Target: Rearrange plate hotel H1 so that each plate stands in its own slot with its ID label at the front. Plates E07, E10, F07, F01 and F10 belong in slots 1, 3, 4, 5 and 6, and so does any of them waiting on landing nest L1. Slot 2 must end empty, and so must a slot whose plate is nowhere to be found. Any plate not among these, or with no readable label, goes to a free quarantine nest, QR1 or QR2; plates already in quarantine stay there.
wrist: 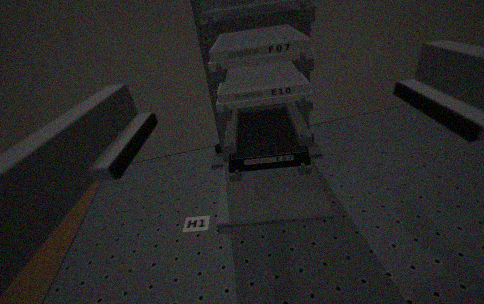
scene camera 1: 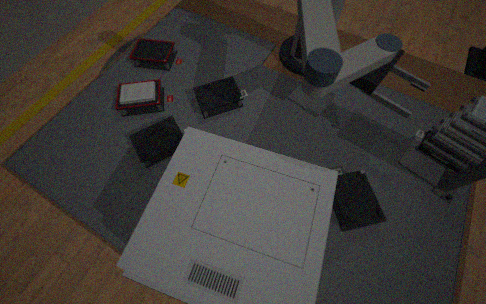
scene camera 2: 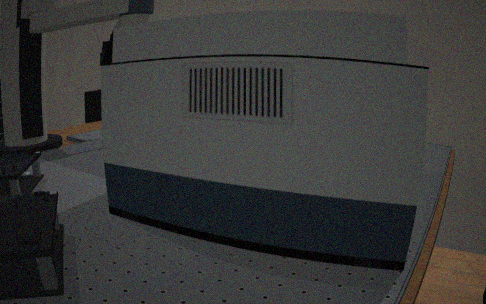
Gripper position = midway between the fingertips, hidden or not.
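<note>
You'd find the gripper (scene camera 1: 419, 100) there, and the wrist view has the gripper (wrist: 269, 86) too, plus a black plate (wrist: 266, 140).
</note>
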